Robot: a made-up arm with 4 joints. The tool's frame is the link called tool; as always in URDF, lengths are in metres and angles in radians.
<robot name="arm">
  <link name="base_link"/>
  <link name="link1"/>
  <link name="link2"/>
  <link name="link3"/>
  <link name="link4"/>
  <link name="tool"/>
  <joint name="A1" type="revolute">
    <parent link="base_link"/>
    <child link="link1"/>
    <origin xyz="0 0 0.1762" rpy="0 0 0"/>
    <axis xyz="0 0 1"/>
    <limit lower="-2.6" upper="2.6" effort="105" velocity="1"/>
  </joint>
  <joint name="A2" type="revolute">
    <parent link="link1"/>
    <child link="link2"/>
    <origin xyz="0.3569 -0.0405 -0.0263" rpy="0 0 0"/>
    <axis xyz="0 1 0"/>
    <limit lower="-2.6" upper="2.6" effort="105" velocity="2"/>
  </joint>
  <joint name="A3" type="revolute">
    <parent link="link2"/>
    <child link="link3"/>
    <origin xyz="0.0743 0.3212 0.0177" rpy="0 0 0"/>
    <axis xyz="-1 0 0"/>
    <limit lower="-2.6" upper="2.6" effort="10" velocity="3"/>
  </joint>
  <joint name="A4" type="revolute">
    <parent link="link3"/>
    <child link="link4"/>
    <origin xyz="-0.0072 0.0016 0.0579" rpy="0 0 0"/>
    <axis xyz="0 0 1"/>
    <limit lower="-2.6" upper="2.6" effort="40" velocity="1.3"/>
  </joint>
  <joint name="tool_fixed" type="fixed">
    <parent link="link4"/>
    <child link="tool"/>
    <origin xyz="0.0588 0.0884 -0.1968" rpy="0 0 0"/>
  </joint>
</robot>
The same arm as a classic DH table. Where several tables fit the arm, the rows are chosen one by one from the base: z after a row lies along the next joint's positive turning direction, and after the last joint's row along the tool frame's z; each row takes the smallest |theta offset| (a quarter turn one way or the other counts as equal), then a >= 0, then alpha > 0; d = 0 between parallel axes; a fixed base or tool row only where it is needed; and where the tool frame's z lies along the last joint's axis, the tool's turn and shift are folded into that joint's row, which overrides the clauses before.
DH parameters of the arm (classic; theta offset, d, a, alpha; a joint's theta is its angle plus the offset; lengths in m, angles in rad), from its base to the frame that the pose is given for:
A1: 0 0.1499 0.3569 -1.5708
A2: -1.5708 0.2807 0.0177 1.5708
A3: 1.5708 -0.0671 0.0016 1.5708
A4: -0.587 0 0.1062 0
tool (fixed): -0.9838 -0.1389 0 0
Joint limits (rad, base to tool): -2.6..2.6 -2.6..2.6 -2.6..2.6 -2.6..2.6

